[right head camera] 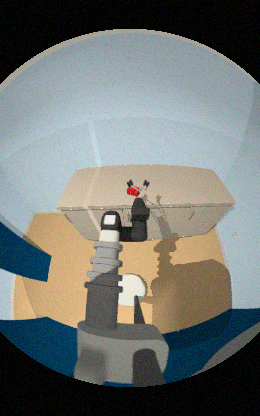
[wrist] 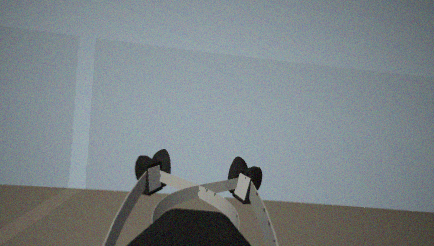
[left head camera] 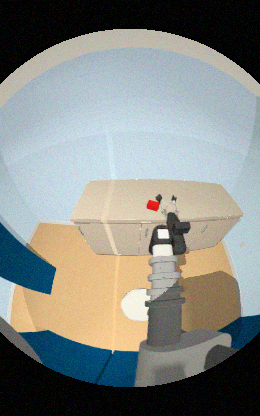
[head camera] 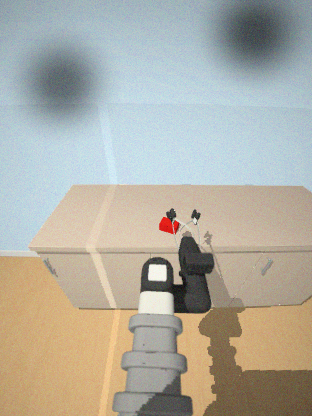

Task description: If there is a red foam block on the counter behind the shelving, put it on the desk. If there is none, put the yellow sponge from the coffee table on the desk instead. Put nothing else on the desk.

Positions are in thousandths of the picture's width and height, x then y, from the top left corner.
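Wrist view: my gripper (wrist: 460, 681) together with a beige counter (wrist: 86, 848). The counter appears again in the head camera (head camera: 306, 583), in the right head camera view (right head camera: 706, 482) and in the left head camera view (left head camera: 429, 518).
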